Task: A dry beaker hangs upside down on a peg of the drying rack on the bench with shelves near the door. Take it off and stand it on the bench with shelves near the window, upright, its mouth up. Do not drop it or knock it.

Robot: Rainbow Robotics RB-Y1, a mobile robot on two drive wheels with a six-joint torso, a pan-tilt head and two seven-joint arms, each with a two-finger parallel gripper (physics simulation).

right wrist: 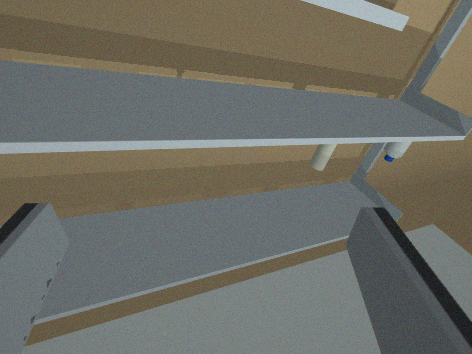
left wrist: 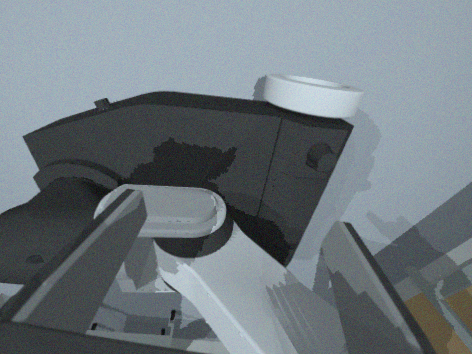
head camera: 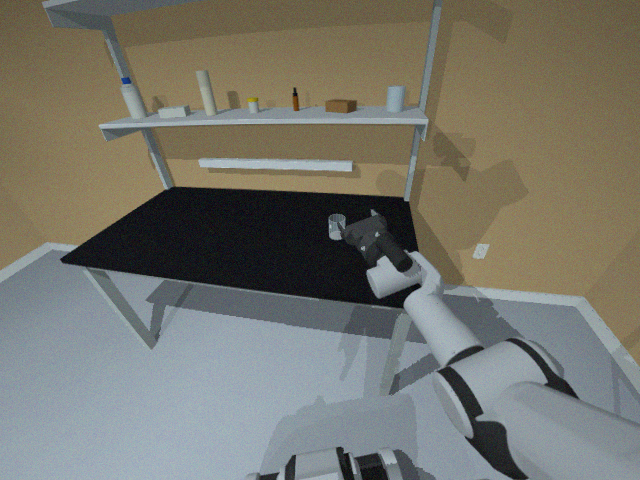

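Observation:
A clear glass beaker stands on the black bench top, toward its right side, and looks upright, mouth up. My right gripper is open and empty. In the head view it is just right of the beaker, one fingertip overlapping the beaker's right side; whether they touch I cannot tell. The beaker does not show in the right wrist view. My left gripper is open, with parts of the robot's own body behind its fingers. The drying rack does not show in these views.
Above the bench a shelf bears a blue-capped bottle, a tall cream cylinder, a brown box and a pale blue container. A white rail runs along the wall. A shelf post rises behind the gripper.

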